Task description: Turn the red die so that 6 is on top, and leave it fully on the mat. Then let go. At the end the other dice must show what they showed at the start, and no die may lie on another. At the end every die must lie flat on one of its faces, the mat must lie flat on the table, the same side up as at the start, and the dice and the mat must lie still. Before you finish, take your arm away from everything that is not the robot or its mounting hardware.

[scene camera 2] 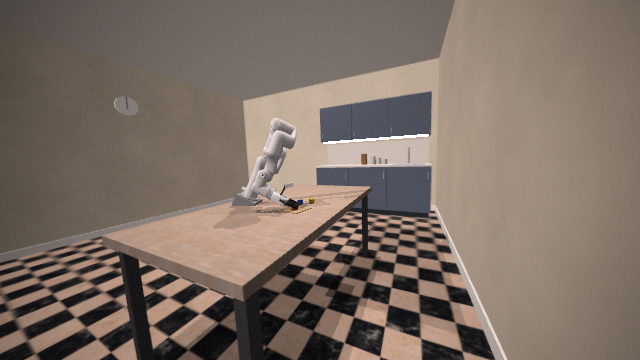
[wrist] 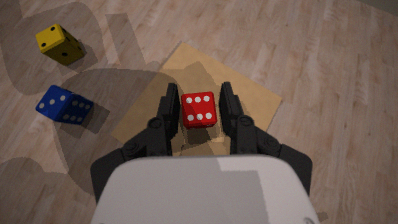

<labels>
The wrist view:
my gripper: 199,93
blue die: 60,105
red die: 198,109
yellow die: 55,42
mat: 193,71
</labels>
